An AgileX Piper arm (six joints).
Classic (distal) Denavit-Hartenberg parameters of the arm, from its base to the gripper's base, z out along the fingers. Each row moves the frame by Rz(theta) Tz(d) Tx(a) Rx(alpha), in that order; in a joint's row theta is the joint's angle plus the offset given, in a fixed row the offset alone. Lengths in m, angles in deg.
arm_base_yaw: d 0.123  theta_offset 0  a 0  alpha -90
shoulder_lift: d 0  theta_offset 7.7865  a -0.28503  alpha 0
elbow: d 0  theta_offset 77.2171  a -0.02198  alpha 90
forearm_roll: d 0.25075  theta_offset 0  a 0  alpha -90
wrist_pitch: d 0  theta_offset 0  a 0  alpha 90
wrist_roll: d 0.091  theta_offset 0  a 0  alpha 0
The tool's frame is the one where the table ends.
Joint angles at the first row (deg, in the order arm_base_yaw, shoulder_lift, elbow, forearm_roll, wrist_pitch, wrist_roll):
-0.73 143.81 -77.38 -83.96 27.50 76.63
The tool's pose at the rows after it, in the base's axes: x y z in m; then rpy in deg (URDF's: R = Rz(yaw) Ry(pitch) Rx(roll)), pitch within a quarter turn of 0, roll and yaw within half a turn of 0:
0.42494, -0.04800, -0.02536, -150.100, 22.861, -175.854
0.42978, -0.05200, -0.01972, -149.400, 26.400, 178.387
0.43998, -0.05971, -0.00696, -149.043, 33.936, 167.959
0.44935, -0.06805, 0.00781, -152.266, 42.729, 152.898
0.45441, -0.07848, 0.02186, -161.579, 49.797, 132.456
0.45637, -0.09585, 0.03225, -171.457, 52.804, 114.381
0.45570, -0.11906, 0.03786, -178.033, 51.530, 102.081
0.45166, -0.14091, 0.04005, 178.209, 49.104, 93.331
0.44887, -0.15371, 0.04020, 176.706, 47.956, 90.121
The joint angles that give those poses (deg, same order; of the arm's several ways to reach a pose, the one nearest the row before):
-0.73 144.20 -77.85 -83.76 28.09 77.85
-0.68 144.27 -79.30 -83.18 31.26 83.01
-0.68 144.39 -82.42 -82.46 37.14 92.35
-0.74 144.63 -86.31 -79.85 43.99 102.57
-1.38 144.63 -89.83 -75.93 49.86 112.69
-3.26 144.63 -92.66 -72.82 53.37 119.16
-6.27 144.63 -95.00 -68.80 53.92 120.54
-9.25 144.63 -96.51 -64.77 53.87 120.73
-11.01 144.63 -96.93 -63.57 53.13 120.73

